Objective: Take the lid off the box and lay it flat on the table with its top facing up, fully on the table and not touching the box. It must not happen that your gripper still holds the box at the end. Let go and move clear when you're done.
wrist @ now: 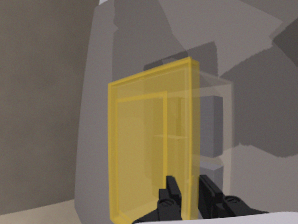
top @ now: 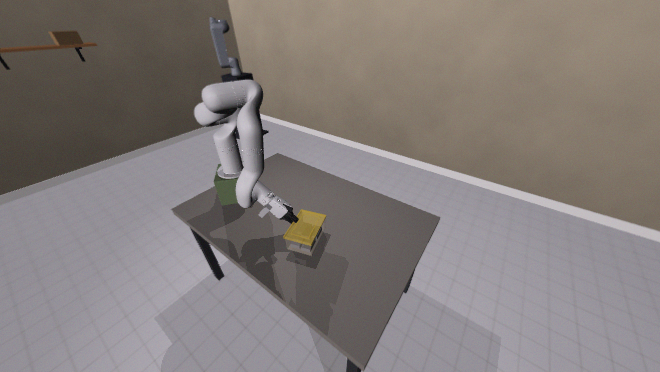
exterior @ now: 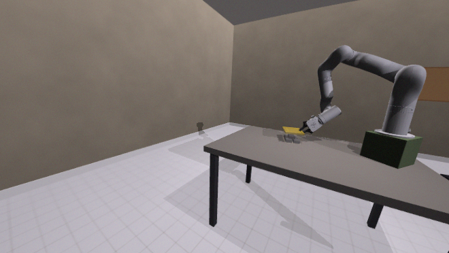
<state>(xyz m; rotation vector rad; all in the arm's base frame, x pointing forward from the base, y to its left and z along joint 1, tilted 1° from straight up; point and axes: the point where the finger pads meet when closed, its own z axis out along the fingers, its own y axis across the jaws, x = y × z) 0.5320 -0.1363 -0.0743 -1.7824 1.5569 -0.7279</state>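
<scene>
My gripper is now 8 cm short of the yellow lid and 1 cm above it. From my hand the other things lie so: grey box (8 cm ahead, 6 cm below).
</scene>
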